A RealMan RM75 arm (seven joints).
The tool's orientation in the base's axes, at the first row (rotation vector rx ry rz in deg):
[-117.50 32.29 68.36]
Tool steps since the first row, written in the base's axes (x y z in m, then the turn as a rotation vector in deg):
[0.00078 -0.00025 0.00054 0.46 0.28 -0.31]
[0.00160 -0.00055 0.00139 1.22 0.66 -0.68]
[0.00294 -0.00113 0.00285 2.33 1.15 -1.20]
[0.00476 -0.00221 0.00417 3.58 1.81 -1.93]
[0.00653 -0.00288 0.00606 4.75 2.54 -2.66]
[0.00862 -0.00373 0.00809 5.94 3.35 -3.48]
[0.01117 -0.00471 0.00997 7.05 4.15 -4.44]
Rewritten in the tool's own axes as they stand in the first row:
[-0.00009 -0.00053 -0.00082 0.49 -0.38 0.05]
[-0.00043 -0.00117 -0.00180 1.17 -1.01 0.02]
[-0.00104 -0.00216 -0.00350 2.15 -1.89 -0.08]
[-0.00129 -0.00309 -0.00581 3.37 -2.90 -0.06]
[-0.00207 -0.00446 -0.00797 4.56 -3.91 0.06]
[-0.00281 -0.00597 -0.01049 5.83 -4.96 0.25]
[-0.00319 -0.00764 -0.01333 7.19 -5.89 0.54]

